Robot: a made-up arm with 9 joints.
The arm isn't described. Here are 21 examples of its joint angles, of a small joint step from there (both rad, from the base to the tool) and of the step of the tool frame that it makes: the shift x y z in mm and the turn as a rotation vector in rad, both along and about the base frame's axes.
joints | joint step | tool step
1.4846 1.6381 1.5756 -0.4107 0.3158 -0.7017 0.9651 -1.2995 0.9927 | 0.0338 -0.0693 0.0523 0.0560 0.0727 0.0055 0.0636 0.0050 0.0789 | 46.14 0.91 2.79 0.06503 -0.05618 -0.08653
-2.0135 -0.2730 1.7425 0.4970 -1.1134 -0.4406 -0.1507 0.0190 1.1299 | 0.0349 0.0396 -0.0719 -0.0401 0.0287 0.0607 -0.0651 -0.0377 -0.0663 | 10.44 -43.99 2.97 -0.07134 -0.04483 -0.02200
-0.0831 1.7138 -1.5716 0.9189 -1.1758 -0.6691 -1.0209 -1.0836 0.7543 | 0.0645 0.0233 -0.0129 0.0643 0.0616 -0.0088 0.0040 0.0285 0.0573 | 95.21 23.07 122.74 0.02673 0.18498 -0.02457
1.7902 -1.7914 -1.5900 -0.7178 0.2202 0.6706 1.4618 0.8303 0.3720 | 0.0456 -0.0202 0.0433 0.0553 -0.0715 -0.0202 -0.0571 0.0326 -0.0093 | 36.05 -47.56 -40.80 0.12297 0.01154 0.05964
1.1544 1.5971 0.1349 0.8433 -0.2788 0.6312 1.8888 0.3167 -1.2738 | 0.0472 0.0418 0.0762 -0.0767 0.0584 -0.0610 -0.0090 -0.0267 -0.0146 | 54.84 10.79 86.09 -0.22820 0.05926 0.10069
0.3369 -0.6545 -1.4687 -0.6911 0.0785 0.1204 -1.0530 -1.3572 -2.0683 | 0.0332 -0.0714 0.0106 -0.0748 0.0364 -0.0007 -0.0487 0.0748 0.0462 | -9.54 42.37 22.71 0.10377 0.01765 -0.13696
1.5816 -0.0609 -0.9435 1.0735 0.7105 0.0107 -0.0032 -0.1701 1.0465 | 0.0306 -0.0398 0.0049 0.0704 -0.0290 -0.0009 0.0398 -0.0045 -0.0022 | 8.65 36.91 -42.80 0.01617 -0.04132 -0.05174
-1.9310 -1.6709 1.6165 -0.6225 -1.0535 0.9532 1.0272 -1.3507 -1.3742 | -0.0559 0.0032 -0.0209 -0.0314 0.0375 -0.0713 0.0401 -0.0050 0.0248 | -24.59 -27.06 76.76 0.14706 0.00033 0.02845
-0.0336 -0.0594 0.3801 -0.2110 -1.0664 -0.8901 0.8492 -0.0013 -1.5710 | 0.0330 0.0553 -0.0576 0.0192 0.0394 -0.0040 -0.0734 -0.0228 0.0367 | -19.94 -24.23 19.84 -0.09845 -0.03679 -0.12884
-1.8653 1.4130 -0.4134 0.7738 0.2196 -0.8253 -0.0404 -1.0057 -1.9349 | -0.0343 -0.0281 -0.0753 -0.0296 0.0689 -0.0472 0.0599 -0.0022 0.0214 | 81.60 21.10 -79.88 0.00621 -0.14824 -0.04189
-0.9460 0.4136 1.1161 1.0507 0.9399 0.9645 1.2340 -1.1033 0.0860 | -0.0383 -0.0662 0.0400 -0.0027 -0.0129 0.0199 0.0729 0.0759 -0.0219 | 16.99 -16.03 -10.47 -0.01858 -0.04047 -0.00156
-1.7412 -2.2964 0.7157 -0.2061 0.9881 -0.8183 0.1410 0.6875 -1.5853 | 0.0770 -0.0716 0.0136 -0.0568 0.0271 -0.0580 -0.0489 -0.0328 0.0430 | 16.69 -39.31 -6.63 -0.07367 0.01440 -0.09574
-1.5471 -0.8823 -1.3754 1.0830 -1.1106 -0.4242 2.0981 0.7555 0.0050 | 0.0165 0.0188 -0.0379 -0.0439 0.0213 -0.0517 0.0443 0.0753 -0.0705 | -32.43 69.25 -34.40 0.16298 0.03241 0.05093
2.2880 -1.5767 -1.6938 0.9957 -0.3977 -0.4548 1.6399 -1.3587 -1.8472 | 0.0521 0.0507 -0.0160 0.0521 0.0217 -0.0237 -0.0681 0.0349 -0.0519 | -16.67 -8.54 33.91 0.09068 0.12103 -0.01055
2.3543 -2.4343 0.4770 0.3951 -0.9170 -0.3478 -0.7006 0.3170 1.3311 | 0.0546 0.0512 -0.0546 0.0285 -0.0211 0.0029 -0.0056 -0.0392 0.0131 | 4.70 -2.31 12.40 -0.05438 0.12888 0.03705
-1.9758 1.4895 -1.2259 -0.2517 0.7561 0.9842 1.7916 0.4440 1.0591 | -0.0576 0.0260 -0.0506 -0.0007 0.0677 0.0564 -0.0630 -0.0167 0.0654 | 42.33 -19.99 31.01 -0.12165 -0.01404 -0.03258
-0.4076 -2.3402 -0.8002 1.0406 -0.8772 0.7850 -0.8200 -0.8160 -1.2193 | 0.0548 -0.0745 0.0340 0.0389 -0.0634 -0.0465 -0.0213 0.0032 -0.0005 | 15.72 -27.87 -68.26 0.04906 0.09001 -0.01838
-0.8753 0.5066 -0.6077 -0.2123 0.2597 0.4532 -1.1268 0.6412 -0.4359 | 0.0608 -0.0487 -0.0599 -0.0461 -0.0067 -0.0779 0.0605 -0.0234 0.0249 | -28.84 6.11 14.00 -0.01686 -0.03810 -0.11655
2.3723 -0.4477 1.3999 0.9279 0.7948 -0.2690 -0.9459 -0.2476 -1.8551 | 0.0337 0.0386 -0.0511 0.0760 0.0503 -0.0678 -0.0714 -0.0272 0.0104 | 26.29 9.72 -14.49 -0.07311 0.07319 -0.04333
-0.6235 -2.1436 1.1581 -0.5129 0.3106 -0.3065 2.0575 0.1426 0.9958 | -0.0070 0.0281 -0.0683 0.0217 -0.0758 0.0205 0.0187 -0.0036 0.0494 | -16.25 -6.46 -6.28 0.07796 0.05828 0.04801
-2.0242 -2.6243 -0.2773 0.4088 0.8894 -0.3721 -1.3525 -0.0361 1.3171 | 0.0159 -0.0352 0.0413 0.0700 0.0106 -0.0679 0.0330 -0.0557 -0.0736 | 6.11 43.61 36.65 0.03928 -0.00690 0.10022
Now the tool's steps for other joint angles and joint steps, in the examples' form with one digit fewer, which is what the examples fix.
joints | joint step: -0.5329 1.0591 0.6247 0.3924 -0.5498 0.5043 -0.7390 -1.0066 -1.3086 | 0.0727 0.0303 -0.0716 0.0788 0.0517 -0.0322 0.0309 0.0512 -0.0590
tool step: -68.9 -8.7 14.2 0.0216 -0.0165 -0.0260
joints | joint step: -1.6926 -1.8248 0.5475 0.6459 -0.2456 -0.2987 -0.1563 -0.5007 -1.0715 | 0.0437 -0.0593 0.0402 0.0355 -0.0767 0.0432 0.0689 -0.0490 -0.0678
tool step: -75.5 65.0 21.5 0.0853 0.0235 0.1378
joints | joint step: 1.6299 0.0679 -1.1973 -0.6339 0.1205 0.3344 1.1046 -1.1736 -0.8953 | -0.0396 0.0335 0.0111 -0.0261 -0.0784 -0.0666 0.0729 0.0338 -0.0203
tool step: 64.0 3.9 -2.2 -0.0301 0.0590 0.1485
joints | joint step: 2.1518 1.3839 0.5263 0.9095 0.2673 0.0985 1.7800 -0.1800 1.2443 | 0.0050 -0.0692 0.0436 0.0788 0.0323 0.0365 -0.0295 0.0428 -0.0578
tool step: -58.8 14.3 85.4 -0.1115 -0.0645 -0.0725
